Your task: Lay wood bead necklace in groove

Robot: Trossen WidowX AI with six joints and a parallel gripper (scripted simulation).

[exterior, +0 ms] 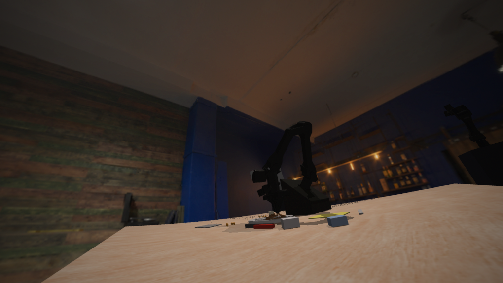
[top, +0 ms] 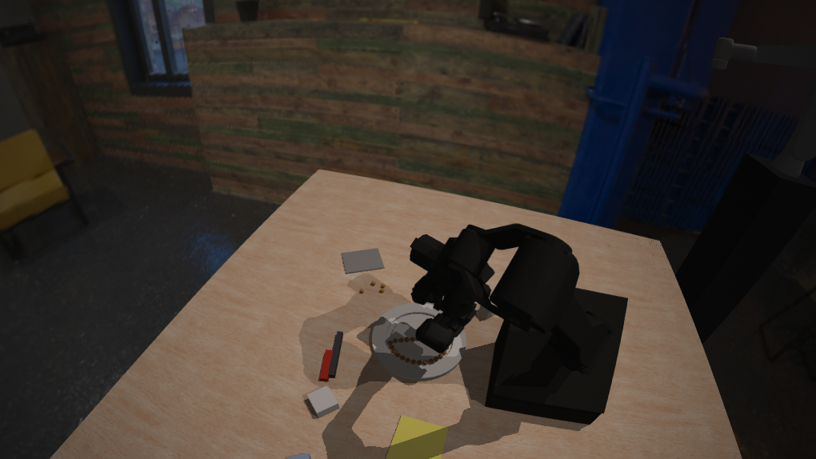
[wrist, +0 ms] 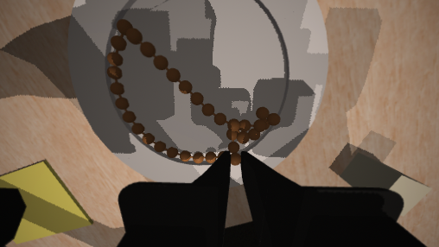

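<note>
The round white bead board is 60 mm ahead of my gripper tip, 20 mm below it and 10 mm to the left of it. From my gripper tip the other things lie so: dark bar 220 mm ahead, 110 mm to the left, 20 mm below; then yellow sheet 250 mm to the left, 20 mm below, 20 mm ahead; then pale cube 110 mm to the right, 80 mm behind, 10 mm below.
</note>
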